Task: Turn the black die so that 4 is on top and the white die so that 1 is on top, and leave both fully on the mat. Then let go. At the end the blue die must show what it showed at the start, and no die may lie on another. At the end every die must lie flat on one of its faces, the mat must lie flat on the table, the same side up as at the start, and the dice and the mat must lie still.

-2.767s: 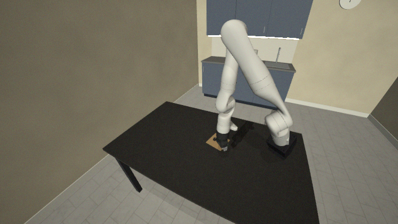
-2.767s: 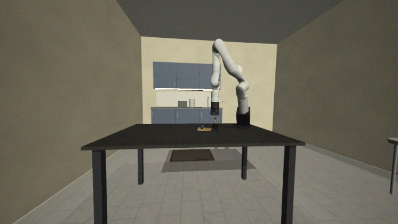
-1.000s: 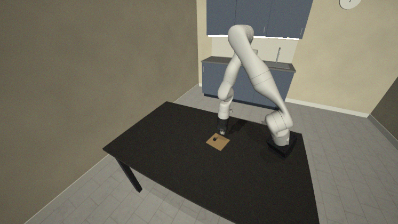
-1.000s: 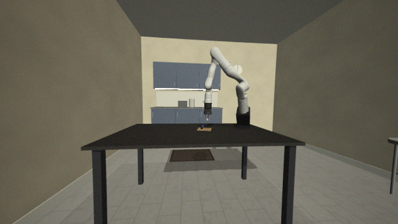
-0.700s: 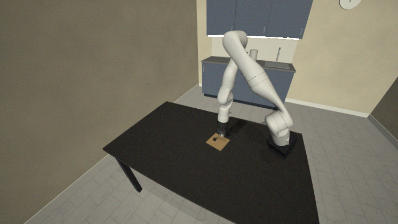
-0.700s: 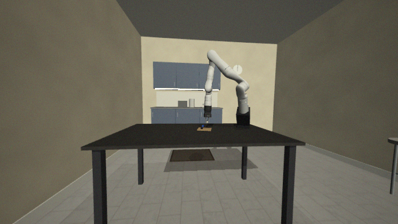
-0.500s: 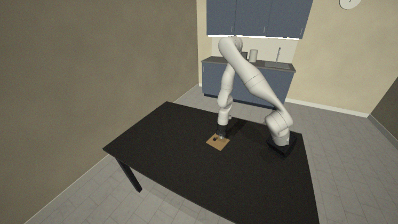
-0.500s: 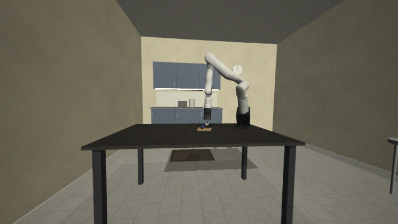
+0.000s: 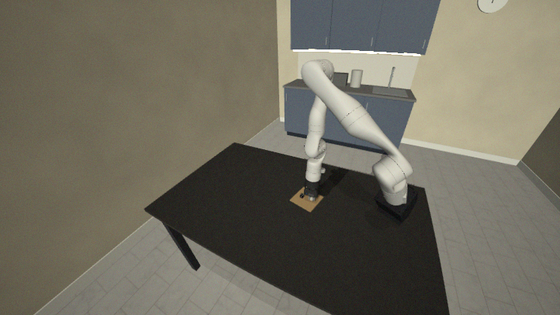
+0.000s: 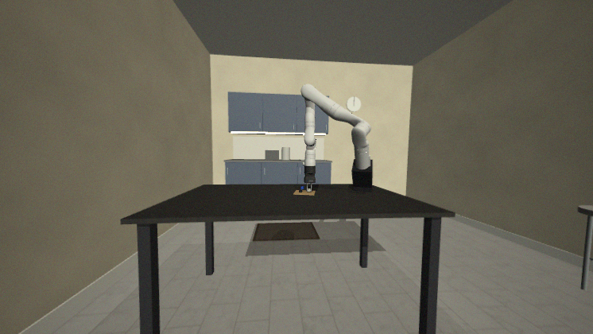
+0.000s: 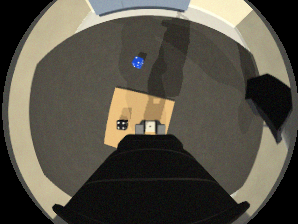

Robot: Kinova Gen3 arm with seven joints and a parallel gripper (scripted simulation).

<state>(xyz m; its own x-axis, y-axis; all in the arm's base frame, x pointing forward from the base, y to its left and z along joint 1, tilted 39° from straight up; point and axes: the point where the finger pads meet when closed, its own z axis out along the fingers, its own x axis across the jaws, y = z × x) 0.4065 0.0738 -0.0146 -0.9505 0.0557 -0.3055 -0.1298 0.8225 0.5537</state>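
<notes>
My hand is 1 cm above the white die. Round my hand: tan mat: 3 cm below, 3 cm ahead; black die: 6 cm ahead, 1 cm to the left, 1 cm below; blue die: 14 cm to the right, 5 cm ahead, 2 cm below.
</notes>
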